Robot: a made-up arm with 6 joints. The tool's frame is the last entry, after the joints. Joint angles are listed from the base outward. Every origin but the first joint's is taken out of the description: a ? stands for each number. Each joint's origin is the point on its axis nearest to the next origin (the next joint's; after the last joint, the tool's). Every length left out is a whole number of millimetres.
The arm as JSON. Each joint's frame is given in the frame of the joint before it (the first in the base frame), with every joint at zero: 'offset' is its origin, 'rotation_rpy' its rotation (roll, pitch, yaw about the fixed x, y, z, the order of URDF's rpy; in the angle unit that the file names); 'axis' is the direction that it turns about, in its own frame. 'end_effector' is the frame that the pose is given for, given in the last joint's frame.
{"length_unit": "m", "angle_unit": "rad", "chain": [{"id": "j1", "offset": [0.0, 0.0, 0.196], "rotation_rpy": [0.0, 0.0, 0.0], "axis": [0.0, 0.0, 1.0]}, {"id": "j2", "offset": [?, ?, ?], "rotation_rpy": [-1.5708, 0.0, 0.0], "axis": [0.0, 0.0, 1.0]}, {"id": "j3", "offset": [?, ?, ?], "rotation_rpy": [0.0, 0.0, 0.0], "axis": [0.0, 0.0, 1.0]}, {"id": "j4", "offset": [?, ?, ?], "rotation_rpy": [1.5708, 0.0, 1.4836], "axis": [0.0, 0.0, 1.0]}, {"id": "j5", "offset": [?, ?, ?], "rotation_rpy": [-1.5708, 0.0, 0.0], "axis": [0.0, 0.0, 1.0]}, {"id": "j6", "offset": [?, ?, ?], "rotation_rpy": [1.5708, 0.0, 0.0], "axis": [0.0, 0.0, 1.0]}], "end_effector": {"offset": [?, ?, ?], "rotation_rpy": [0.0, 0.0, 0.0]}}
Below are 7 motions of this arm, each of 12 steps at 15 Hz.
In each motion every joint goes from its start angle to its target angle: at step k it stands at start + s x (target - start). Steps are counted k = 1, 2, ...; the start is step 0. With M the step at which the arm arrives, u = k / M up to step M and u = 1 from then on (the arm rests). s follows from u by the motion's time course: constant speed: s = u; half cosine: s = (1 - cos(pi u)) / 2; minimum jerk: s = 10 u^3 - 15 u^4 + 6 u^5.
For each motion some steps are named. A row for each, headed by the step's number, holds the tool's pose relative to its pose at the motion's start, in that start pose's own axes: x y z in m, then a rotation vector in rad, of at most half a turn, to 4 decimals.
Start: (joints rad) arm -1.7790 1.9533 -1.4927 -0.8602 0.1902 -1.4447
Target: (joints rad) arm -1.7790 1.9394 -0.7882 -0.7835 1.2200 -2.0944
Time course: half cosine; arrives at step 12
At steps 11, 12:
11: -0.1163 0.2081 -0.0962 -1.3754 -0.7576 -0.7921
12: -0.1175 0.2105 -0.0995 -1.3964 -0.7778 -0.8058

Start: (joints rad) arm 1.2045 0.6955 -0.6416 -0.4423 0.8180 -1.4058
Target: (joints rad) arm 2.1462 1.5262 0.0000 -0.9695 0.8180 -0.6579
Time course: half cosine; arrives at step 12
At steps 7, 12:
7: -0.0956 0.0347 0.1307 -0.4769 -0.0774 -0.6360
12: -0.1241 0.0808 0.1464 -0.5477 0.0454 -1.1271

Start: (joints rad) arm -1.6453 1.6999 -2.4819 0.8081 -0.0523 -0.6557
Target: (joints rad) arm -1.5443 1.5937 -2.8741 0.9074 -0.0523 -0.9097
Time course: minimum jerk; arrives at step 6
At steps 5, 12:
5: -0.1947 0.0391 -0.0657 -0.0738 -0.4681 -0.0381
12: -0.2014 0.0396 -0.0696 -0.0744 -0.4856 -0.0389

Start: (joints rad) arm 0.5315 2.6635 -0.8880 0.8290 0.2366 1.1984
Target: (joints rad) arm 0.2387 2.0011 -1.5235 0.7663 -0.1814 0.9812
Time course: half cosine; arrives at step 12
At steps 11, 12:
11: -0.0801 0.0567 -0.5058 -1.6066 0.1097 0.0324
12: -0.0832 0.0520 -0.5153 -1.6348 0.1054 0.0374

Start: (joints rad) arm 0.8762 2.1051 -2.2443 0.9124 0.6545 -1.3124
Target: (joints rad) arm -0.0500 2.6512 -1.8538 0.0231 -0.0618 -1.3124
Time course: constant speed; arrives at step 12
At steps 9, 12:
9: 0.5257 -0.2037 -0.2150 0.5711 0.9850 -0.1218
12: 0.6698 -0.1768 -0.3524 0.5802 1.2266 -0.1511

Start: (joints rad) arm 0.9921 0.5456 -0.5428 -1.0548 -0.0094 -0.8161
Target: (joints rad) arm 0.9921 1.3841 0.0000 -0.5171 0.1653 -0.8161
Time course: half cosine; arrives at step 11
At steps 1, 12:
1: -0.0010 0.0041 0.0059 -0.0293 -0.0056 0.0111
12: -0.0580 0.2111 0.0738 -1.5424 0.0283 0.3764

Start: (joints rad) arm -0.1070 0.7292 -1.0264 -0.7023 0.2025 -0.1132
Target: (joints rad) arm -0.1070 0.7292 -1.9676 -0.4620 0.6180 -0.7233
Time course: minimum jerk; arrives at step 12
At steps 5, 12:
5: -0.0588 -0.0749 -0.0360 0.1906 -0.0745 -0.0773
12: -0.1307 -0.1814 -0.1699 0.4995 -0.1953 -0.1931

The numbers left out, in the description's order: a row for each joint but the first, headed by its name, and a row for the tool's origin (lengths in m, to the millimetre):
j2: 0.0 0.0 0.0
j3: -0.446 -0.061 0.0
j4: 0.268 -0.047 0.0
j5: 0.0 0.0 0.0
j6: 0.0 -0.071 0.0
tool: 0.0 0.0 0.0

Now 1 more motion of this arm.
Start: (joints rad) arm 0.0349 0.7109 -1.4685 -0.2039 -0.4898 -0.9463
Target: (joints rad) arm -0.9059 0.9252 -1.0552 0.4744 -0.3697 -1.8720
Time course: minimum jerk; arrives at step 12
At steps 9, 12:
9: 0.1418 0.1361 -0.0603 -0.4021 0.8789 -0.9901
12: 0.1606 0.1344 -0.0779 -0.4470 0.9988 -1.0824

